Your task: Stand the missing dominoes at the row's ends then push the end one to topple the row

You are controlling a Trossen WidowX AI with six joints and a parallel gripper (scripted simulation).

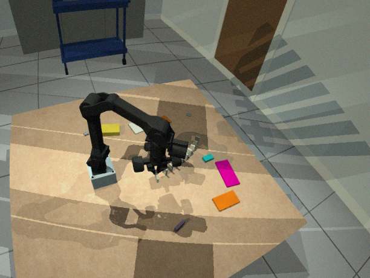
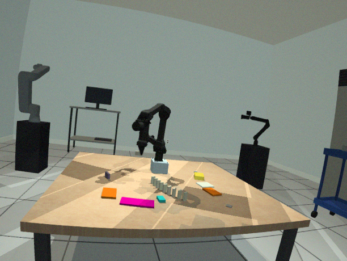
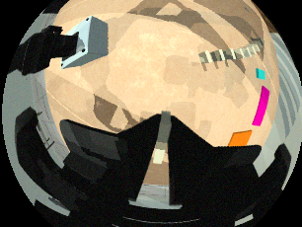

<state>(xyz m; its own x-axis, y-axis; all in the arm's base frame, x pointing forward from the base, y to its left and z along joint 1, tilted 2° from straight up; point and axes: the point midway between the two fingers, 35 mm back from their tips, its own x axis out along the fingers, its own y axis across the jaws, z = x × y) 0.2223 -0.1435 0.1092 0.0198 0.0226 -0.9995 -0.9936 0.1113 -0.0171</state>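
Now: the purple block 20 cm to the right of my gripper tip, 14 cm below it and 5 cm ahead of it. The rest, counted from my gripper tip: orange slab (31 cm ahead, 16 cm to the right, 15 cm below); teal block (34 cm ahead, 15 cm below, 10 cm to the left); magenta slab (40 cm ahead, 15 cm below, 2 cm to the right).
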